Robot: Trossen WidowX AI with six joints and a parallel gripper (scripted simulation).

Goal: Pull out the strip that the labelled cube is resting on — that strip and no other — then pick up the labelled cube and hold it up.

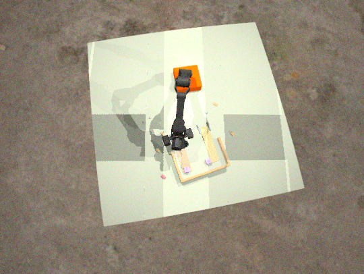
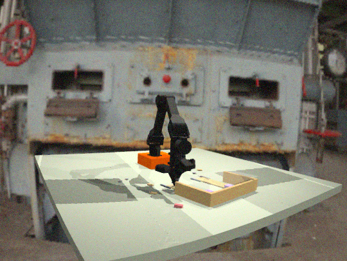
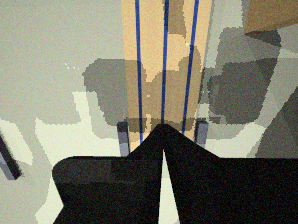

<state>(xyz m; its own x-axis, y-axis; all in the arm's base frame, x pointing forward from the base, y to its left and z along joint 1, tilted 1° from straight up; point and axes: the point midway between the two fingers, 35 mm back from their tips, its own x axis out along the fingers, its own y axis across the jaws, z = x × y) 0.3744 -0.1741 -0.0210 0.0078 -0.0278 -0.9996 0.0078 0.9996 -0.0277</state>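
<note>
Right now the strip is 90 mm ahead of my gripper tip. The rest, counted from my gripper tip: pink block 190 mm ahead, 150 mm to the right.
</note>
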